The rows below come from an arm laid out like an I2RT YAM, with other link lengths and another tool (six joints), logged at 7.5 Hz.
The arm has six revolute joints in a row. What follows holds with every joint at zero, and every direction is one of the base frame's.
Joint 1 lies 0.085 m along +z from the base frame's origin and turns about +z.
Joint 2 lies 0.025 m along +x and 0.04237 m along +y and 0.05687 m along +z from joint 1 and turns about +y.
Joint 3 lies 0.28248 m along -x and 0.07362 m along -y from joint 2 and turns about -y.
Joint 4 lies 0.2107 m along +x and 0.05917 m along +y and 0.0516 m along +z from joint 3 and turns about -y.
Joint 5 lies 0.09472 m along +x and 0.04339 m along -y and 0.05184 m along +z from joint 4 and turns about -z.
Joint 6 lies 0.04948 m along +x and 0.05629 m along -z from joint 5 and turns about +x.
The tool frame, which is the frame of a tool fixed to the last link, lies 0.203 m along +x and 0.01 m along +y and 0.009 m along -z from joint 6; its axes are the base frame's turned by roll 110.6, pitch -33.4 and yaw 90 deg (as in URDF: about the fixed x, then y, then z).
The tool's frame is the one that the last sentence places.
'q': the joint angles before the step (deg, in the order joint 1, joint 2, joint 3, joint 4, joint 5, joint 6). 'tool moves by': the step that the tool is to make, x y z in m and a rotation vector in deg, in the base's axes. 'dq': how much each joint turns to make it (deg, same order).
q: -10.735 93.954 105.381 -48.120 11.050 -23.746
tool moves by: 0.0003 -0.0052 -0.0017 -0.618 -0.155 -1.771
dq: 0.448 0.066 -0.849 0.996 2.126 0.879
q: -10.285 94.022 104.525 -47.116 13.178 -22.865
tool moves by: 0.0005 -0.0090 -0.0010 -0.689 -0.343 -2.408
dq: 0.166 0.313 -0.633 1.141 2.436 1.069
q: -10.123 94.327 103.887 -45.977 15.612 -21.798
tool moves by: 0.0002 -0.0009 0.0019 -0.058 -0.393 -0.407
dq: 0.084 -0.112 -0.068 0.268 0.389 0.312
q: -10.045 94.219 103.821 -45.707 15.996 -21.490
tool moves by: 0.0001 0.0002 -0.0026 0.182 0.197 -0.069
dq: 0.010 0.096 -0.279 0.102 -0.022 0.170
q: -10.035 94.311 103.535 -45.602 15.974 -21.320
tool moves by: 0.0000 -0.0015 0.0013 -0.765 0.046 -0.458
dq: 0.373 0.067 0.070 0.119 1.121 -0.127
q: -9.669 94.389 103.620 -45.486 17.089 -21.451
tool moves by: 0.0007 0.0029 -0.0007 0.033 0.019 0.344
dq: 0.316 -0.089 -0.257 0.141 -0.040 0.007
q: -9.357 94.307 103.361 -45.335 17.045 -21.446
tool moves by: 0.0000 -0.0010 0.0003 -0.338 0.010 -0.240
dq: 0.125 0.020 -0.073 0.155 0.493 -0.057
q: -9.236 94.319 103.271 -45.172 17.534 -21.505
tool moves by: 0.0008 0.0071 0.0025 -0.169 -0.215 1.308
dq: 0.570 -0.561 -0.323 0.170 -0.519 -0.568
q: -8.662 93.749 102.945 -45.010 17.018 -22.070
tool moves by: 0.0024 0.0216 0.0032 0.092 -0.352 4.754
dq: 0.979 -1.548 -1.362 0.722 -3.160 -2.147
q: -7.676 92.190 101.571 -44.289 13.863 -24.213
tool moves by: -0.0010 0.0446 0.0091 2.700 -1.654 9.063
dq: 0.942 -3.252 -2.079 0.501 -8.345 -2.189
